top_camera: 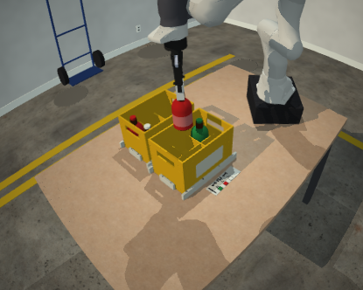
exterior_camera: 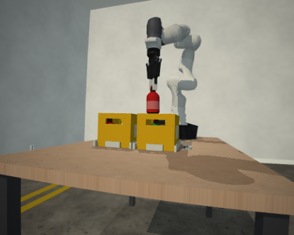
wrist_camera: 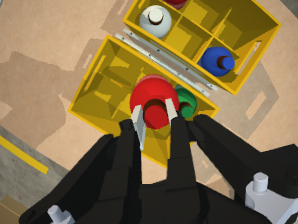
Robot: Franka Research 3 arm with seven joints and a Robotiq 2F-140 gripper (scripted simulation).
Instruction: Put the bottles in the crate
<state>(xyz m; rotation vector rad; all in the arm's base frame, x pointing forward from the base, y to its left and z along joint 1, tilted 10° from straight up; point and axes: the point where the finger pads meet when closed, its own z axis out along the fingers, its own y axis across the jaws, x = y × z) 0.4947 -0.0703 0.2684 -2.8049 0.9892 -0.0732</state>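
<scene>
My hand is 8 cm above the red-label bottle. Round my hand: white-capped bottle 26 cm below, 12 cm to the right, 9 cm ahead; blue-label bottle 26 cm below, 14 cm to the right, 8 cm behind; green bottle 26 cm below, 9 cm behind, 1 cm to the right.
</scene>
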